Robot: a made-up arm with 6 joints.
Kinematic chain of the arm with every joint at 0, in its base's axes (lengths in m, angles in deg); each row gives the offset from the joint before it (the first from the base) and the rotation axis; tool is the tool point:
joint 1: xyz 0 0 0.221 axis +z
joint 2: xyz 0 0 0 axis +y
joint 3: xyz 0 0 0.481 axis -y
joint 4: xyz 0 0 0 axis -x
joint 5: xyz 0.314 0 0 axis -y
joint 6: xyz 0 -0.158 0 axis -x
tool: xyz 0 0 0
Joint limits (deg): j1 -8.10..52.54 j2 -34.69..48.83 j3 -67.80..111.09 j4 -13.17..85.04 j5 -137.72..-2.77 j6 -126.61..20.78
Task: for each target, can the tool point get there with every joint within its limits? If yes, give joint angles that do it. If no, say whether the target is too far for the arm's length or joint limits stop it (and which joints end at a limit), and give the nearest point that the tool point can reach.
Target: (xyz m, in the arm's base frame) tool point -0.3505 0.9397 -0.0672
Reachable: no: too far | nearest point 0.2891 0.3548 0.1996 | short by 0.907 m
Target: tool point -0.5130 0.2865 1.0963
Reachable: no: too far | nearest point -0.4393 0.0487 0.9263 | short by 0.301 m
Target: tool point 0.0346 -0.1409 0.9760
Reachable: yes | joints 39.04 -21.14 33.20 33.84 -21.59 -73.78
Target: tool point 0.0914 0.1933 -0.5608
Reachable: no: joint limits stop it (at a limit: joint 1, joint 2, joint 3, joint 4) | nearest point 0.2310 0.2791 0.1864 | short by 0.765 m
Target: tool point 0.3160 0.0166 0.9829
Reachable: yes | joints 19.40 23.88 72.66 55.57 -82.34 -79.00
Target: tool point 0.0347 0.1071 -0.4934
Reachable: no: joint limits stop it (at a limit: joint 1, joint 2, joint 3, joint 4) | nearest point 0.2310 0.2791 0.1864 | short by 0.728 m
